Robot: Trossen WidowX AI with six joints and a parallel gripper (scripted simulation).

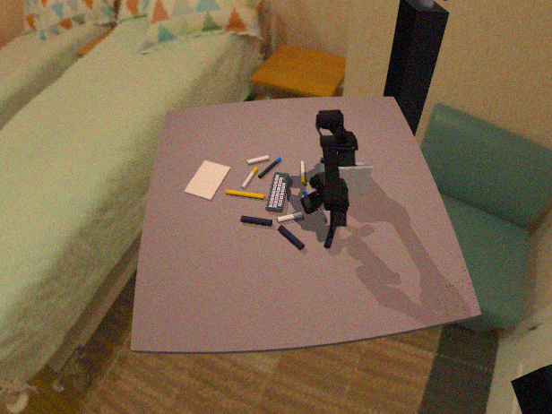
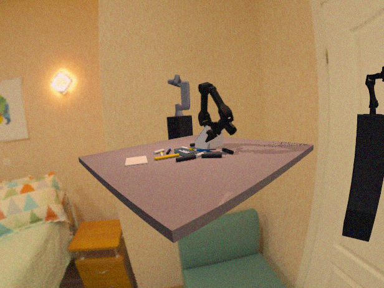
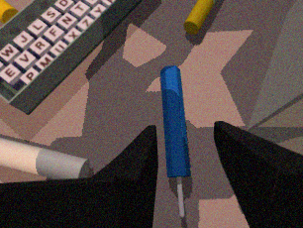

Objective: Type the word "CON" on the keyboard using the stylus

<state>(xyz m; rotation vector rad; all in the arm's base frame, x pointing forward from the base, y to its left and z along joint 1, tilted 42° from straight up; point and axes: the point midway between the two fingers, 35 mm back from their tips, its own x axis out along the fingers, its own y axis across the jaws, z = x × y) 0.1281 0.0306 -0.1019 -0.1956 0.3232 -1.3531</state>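
Right now the blue stylus is 6 cm below my gripper tip and 1 cm to the left of it. Also, from my gripper tip: yellow marker 27 cm ahead, 10 cm to the right, 6 cm below; white card 42 cm ahead, 22 cm to the right, 6 cm below.
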